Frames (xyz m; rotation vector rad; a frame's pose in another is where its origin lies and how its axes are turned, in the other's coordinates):
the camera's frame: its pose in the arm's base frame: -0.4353 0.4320 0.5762 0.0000 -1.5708 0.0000
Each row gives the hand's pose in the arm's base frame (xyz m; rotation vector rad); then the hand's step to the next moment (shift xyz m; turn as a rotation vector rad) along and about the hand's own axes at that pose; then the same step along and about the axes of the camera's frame.
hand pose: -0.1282 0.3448 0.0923 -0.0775 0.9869 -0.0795
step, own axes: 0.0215 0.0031 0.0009 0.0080 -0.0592 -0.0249
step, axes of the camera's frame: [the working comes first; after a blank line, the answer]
step, axes of the arm's base frame: 0.0127 0.0009 -0.0177 -0.0183 -0.0604 -0.0143

-0.0177 0.0009 -0.0127 -0.0143 -0.0604 0.0183
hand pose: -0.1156 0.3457 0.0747 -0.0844 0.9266 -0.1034
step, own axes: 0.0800 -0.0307 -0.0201 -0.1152 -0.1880 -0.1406
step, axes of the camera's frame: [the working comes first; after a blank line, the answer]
step, axes of the arm's base frame: 0.0300 -0.0410 -0.0719 -0.1912 -0.1760 0.0293

-0.0719 -0.0410 -0.0300 0.0293 -0.1760 0.1912
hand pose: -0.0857 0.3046 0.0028 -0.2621 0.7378 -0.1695
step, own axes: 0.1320 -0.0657 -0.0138 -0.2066 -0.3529 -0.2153
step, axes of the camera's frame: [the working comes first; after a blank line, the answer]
step, axes of the arm's base frame: 0.0828 -0.0972 -0.0750 -0.3187 -0.3241 0.0834

-0.0750 -0.0972 -0.0828 0.0834 -0.3241 0.3187
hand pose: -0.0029 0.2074 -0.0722 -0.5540 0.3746 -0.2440
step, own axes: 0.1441 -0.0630 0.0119 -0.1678 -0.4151 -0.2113
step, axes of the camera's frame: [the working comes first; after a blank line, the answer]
step, axes of the arm's base frame: 0.1273 -0.0930 0.0039 -0.2897 -0.3861 0.1100

0.0039 -0.0930 -0.1273 0.1100 -0.3861 0.2897
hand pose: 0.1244 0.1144 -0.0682 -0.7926 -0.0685 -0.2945
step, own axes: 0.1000 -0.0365 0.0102 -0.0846 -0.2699 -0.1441
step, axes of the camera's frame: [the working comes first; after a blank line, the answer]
step, axes of the arm's base frame: 0.0858 -0.0405 0.0494 -0.1653 -0.2616 0.0710

0.0494 -0.0405 -0.0858 0.0710 -0.2616 0.1653
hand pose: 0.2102 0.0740 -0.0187 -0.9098 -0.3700 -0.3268
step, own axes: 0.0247 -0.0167 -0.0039 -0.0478 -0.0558 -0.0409
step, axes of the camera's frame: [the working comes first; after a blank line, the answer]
step, axes of the arm's base frame: 0.0155 -0.0156 0.0205 -0.0592 -0.0595 -0.0050

0.0205 -0.0156 -0.0155 -0.0050 -0.0595 0.0592
